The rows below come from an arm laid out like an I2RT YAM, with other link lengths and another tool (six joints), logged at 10 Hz.
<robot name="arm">
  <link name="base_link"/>
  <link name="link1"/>
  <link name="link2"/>
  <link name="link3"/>
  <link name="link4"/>
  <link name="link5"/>
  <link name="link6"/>
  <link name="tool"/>
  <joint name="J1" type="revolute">
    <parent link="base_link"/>
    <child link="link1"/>
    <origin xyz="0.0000 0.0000 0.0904"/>
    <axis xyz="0 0 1"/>
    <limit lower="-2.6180" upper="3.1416"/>
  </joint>
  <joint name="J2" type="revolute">
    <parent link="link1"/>
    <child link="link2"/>
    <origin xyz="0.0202 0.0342 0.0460"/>
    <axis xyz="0 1 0"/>
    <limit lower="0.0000" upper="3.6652"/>
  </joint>
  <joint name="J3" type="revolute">
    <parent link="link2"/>
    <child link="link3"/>
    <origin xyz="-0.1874 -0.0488 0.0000"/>
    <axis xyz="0 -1 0"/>
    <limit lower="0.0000" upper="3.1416"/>
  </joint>
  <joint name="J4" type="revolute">
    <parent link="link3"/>
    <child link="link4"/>
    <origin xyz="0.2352 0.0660 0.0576"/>
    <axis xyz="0 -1 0"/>
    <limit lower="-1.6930" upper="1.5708"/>
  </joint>
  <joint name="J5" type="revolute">
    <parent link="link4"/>
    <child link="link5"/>
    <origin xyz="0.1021 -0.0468 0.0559"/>
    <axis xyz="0 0 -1"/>
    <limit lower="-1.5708" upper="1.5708"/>
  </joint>
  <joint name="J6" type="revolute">
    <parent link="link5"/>
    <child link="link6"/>
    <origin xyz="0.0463 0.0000 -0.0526"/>
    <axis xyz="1 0 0"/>
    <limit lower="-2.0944" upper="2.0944"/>
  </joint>
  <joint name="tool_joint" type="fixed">
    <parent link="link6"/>
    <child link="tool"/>
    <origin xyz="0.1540 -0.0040 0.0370" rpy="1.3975 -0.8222 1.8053"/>
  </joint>
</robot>
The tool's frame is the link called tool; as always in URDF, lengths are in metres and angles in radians.
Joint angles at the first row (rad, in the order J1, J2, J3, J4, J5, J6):
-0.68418 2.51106 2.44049 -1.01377 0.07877 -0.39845
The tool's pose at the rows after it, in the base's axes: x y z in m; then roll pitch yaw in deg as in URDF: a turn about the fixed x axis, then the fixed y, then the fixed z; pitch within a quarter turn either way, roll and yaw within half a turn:
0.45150 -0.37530 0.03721 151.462 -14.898 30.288
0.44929 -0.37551 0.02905 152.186 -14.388 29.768
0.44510 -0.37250 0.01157 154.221 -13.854 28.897
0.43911 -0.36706 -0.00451 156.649 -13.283 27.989
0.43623 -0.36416 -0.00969 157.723 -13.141 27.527
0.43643 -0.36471 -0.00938 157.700 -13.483 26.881
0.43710 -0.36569 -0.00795 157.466 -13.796 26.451
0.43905 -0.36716 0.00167 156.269 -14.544 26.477
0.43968 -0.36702 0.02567 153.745 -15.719 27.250
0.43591 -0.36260 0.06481 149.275 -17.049 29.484
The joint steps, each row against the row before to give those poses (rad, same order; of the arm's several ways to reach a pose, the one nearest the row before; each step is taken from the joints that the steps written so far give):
-0.00151 0.00421 0.00001 0.00573 0.02023 0.00001
-0.00040 0.01486 0.00075 -0.00078 0.00609 0.00302
-0.00038 0.02903 0.00006 -0.00727 -0.00076 0.00727
0.00002 0.02325 -0.00041 -0.01905 -0.00343 0.00803
-0.00001 0.00606 -0.00010 -0.01216 -0.00305 0.00533
0.00000 0.00003 0.00008 0.00146 -0.00077 0.01258
-0.00001 -0.00225 -0.00112 0.00383 0.00000 0.00916
-0.00001 -0.03664 -0.03545 0.02211 -0.00154 0.00570
0.00002 -0.10450 -0.10147 0.04425 -0.00227 -0.00113
-0.00002 -0.19043 -0.19008 0.07940 -0.00192 -0.01832

